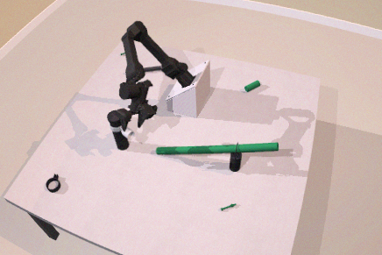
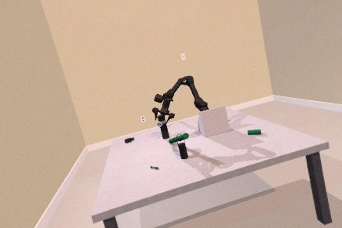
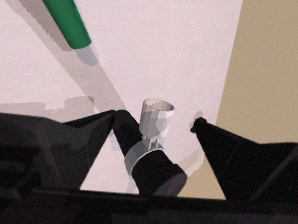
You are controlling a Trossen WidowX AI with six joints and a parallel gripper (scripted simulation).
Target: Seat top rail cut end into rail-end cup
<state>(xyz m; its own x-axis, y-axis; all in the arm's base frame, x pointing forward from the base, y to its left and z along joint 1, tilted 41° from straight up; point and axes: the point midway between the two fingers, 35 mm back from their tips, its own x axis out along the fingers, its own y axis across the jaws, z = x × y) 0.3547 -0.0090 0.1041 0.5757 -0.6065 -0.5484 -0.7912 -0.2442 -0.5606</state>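
The white rail-end cup is 3 cm to the right of my gripper tip, 2 cm below it and 1 cm ahead of it. Round my gripper tip: short green cylinder 64 cm behind, 32 cm to the left, 15 cm below; then short black post 43 cm to the left, 12 cm behind, 6 cm below.
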